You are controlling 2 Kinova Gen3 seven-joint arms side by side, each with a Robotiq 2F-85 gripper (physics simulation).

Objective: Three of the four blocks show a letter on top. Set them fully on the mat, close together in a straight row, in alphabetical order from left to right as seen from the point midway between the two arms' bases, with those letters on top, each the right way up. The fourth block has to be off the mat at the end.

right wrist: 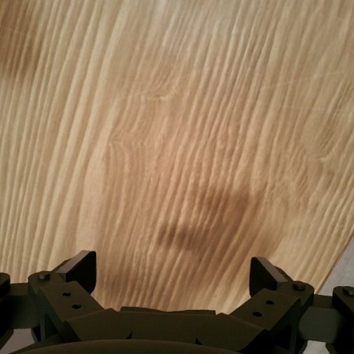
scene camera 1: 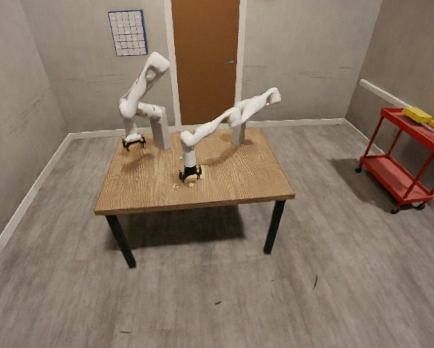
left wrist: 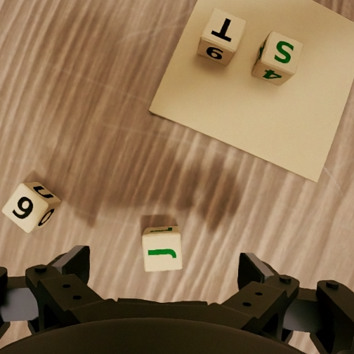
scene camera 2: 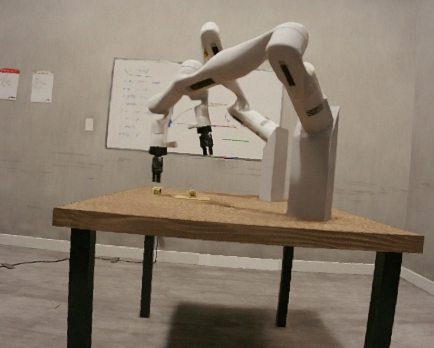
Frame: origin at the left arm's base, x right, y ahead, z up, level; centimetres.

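Seen in the pictures: left gripper, fingertip midpoint: [scene camera 1: 191, 181] [scene camera 2: 156, 182]; right gripper, fingertip midpoint: [scene camera 1: 135, 149] [scene camera 2: 208, 155]; left arm's base, origin of the base link: [scene camera 1: 240, 109] [scene camera 2: 316, 121]; right arm's base, origin of the base link: [scene camera 1: 157, 113].
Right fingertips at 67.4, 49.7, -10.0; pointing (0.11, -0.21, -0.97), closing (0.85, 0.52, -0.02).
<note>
Pixels of each thing's middle, then the offset from my right fingertips to it, as dx, dy, dz. "pt": a spot on its surface instead. Level surfaces: height alone.
- pale yellow mat, surface spot: [scene camera 1: 203, 173] pt -44.8, -3.3, -19.1
- top, surface spot: [scene camera 1: 191, 185] pt -39.5, +12.5, -16.9
- number block, body centre: [scene camera 1: 176, 187] -29.6, +14.0, -18.2
- wooden table, its level: dz -19.5
In the left wrist view, the T block [left wrist: 223, 30] and the S block [left wrist: 282, 51] stand on the pale yellow mat [left wrist: 240, 120] [scene camera 1: 203, 173], with a gap between them. The T looks upside down there. A block with a green J on top [left wrist: 162, 251] [scene camera 1: 191, 185] lies off the mat, its letter sideways in that view. The number block [left wrist: 22, 207] [scene camera 1: 175, 186], showing a 6 or 9, lies off the mat, turned at an angle. My left gripper [scene camera 1: 190, 178] [scene camera 2: 156, 180] [left wrist: 164, 266] is open above the J block. My right gripper [scene camera 1: 134, 146] [scene camera 2: 206, 154] [right wrist: 172, 271] is open and empty, high over the table.
The wooden table [scene camera 1: 240, 185] [scene camera 2: 240, 220] bears both arm bases. The right gripper hangs over the table's left part in scene camera 1, near an edge that shows in its wrist view. A red cart [scene camera 1: 390, 177] stands on the floor at the right.
</note>
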